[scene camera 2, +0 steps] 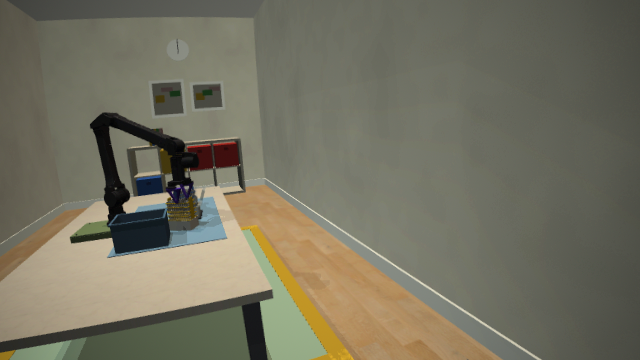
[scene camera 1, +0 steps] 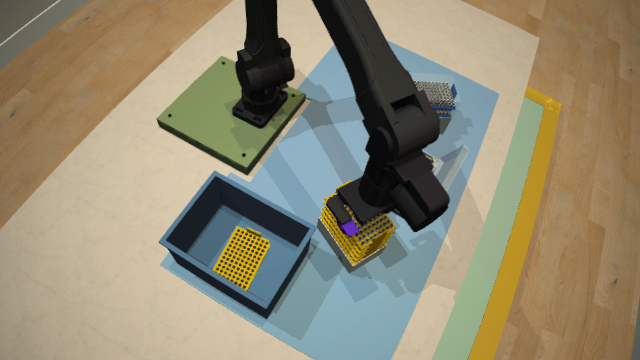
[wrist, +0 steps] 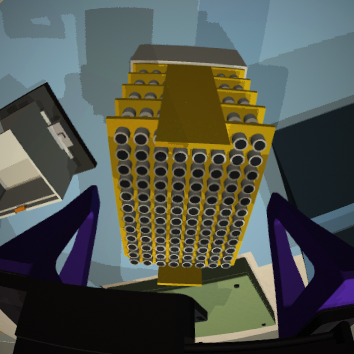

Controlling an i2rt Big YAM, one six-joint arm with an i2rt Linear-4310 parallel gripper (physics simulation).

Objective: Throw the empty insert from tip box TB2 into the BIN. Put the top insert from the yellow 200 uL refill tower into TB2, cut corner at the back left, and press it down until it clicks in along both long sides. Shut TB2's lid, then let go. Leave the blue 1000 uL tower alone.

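Note:
My gripper (scene camera 2: 180,195) (wrist: 184,197) is open and empty. Its purple fingers stand apart on either side of the yellow refill tower (scene camera 1: 377,242) (scene camera 2: 181,211) (wrist: 185,215), whose stacked inserts hold grey tips. In scene camera 1 the hand covers part of the tower's top. TB2 (wrist: 40,145) shows at the left of the wrist view, open, with a pale interior and no insert visible; the arm mostly hides it in scene camera 1. An empty yellow insert (scene camera 1: 242,257) lies flat in the dark blue bin (scene camera 1: 250,205) (scene camera 2: 142,232) (wrist: 320,165).
The blue tower (scene camera 1: 435,92) stands at the far right, partly behind the arm. A clear upright panel (scene camera 1: 455,167) stands behind the hand. The green base plate (scene camera 1: 200,110) (scene camera 2: 92,231) (wrist: 235,300) is at the arm's foot. The bin stands close beside the yellow tower.

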